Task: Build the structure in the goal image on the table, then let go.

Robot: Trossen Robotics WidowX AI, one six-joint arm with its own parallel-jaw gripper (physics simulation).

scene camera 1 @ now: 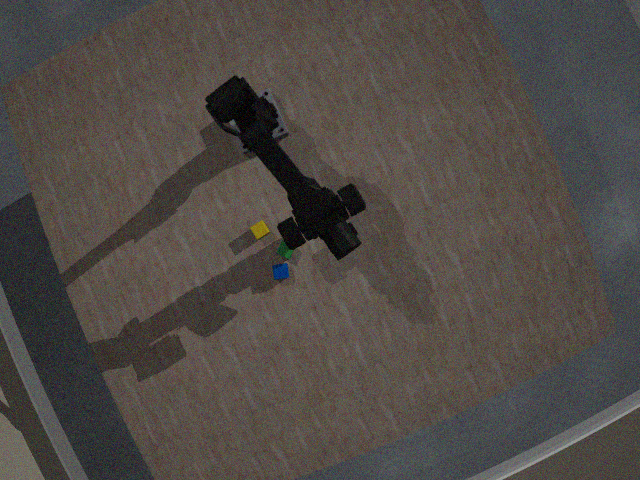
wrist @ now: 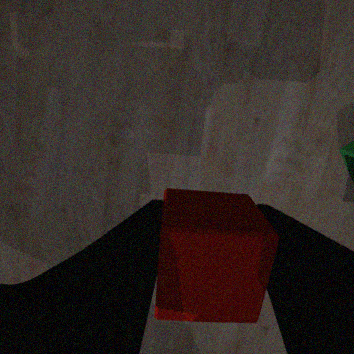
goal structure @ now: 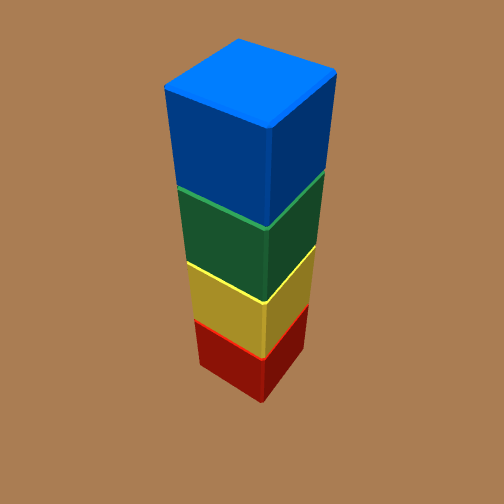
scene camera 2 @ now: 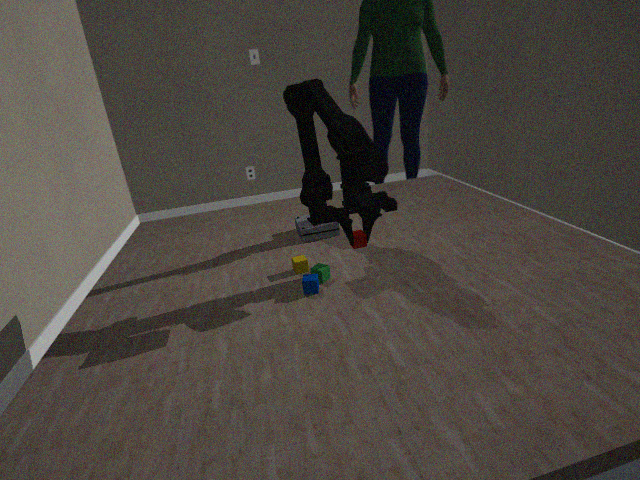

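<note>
My gripper (scene camera 2: pixel 360 240) (wrist: pixel 208 213) is shut on a red cube (scene camera 2: pixel 359 239) (wrist: pixel 212 272) and holds it above the table, to the right of the other cubes in scene camera 2. In scene camera 1 the arm hides the red cube and the fingertips. A blue cube (scene camera 1: pixel 280 271) (scene camera 2: pixel 310 284) sits on the table. A green cube (scene camera 1: pixel 284 250) (scene camera 2: pixel 321 272) (wrist: pixel 349 157) is close beside it, turned at an angle; whether they touch I cannot tell. A yellow cube (scene camera 1: pixel 260 229) (scene camera 2: pixel 300 264) stands apart from the blue one, farther back.
The wood-patterned table (scene camera 1: pixel 439 361) (scene camera 2: pixel 361 387) carries the arm's grey base plate (scene camera 1: pixel 279 117) (scene camera 2: pixel 317 230) behind the cubes. Dark arm shadows cross the surface around the cubes. A person (scene camera 2: pixel 398 46) in a green top stands behind the arm, near the wall.
</note>
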